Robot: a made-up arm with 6 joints.
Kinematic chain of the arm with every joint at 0, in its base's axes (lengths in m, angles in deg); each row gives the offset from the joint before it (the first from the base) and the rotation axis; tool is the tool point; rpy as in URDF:
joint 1: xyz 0 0 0.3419 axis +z
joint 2: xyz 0 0 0 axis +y
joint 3: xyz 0.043 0 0.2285 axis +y
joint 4: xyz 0.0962 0 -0.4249 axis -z
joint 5: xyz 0 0 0 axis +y
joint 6: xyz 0.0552 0 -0.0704 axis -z
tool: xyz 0 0 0 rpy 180 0 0
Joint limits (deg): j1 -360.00..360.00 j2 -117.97..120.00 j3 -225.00..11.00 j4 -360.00..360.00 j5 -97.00..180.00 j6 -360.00..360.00
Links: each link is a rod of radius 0.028 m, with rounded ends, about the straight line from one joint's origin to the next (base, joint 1, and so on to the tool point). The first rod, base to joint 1, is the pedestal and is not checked.
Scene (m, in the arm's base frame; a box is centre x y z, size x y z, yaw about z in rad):
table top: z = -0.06
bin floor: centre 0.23 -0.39 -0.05 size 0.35 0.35 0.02 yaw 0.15
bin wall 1: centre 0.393 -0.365 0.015 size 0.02 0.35 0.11 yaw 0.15
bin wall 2: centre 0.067 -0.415 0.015 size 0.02 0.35 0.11 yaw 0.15
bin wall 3: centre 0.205 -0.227 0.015 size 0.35 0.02 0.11 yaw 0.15
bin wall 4: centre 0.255 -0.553 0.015 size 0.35 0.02 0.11 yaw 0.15
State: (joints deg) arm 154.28 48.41 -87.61 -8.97 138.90 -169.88
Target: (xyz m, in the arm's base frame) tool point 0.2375 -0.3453 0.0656
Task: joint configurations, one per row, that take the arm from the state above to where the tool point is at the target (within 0.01 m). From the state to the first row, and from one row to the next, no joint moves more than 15 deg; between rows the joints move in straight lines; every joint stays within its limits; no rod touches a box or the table.
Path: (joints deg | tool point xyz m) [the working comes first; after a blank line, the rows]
Joints at the target: 300.35 57.74 -85.11 20.08 134.98 -169.88
Straight joint move there: touches bin wall 2.

1: 167.55 44.51 -85.80 -5.86 138.85 -169.39 | -0.4539 0.1094 0.1738
2: 180.83 40.61 -83.99 -2.75 138.79 -168.90 | -0.4679 -0.0026 0.1964
3: 194.10 36.71 -82.17 0.37 138.74 -168.41 | -0.4537 -0.1145 0.2188
4: 207.37 32.81 -80.36 3.48 138.68 -167.91 | -0.4123 -0.2195 0.2412
5: 220.65 28.91 -78.55 6.59 138.63 -167.42 | -0.3463 -0.3107 0.2633
6: 233.92 25.00 -76.74 9.70 138.58 -166.93 | -0.2603 -0.3823 0.2852
7: 247.20 31.55 -78.41 11.78 137.86 -167.52 | -0.1624 -0.4328 0.2412
8: 260.49 38.10 -80.09 13.85 137.14 -168.11 | -0.0547 -0.4546 0.1968
9: 273.78 44.64 -81.76 15.93 136.42 -168.70 | 0.0538 -0.4460 0.1525
10: 287.06 51.19 -83.44 18.00 135.70 -169.29 | 0.1539 -0.4083 0.1086
11: 300.35 57.74 -85.11 20.08 134.98 -169.88 | 0.2375 -0.3453 0.0656

